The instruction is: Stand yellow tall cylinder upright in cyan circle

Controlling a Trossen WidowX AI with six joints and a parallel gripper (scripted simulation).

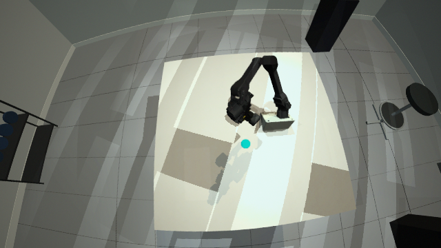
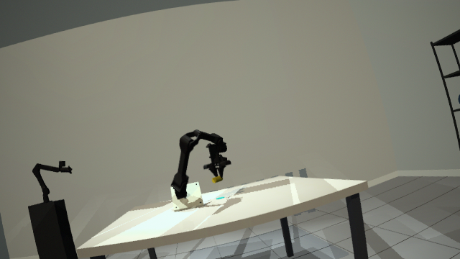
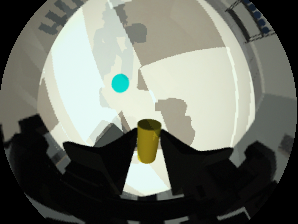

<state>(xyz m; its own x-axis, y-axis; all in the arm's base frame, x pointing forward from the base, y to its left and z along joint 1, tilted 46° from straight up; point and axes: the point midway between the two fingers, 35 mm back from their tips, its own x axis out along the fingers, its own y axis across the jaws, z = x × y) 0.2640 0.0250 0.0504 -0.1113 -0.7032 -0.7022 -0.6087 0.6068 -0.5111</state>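
My gripper tip is now 120 mm to the right of the cyan circle and 140 mm above it. Round my gripper tip: yellow tall cylinder (20 mm behind, 10 mm to the right).
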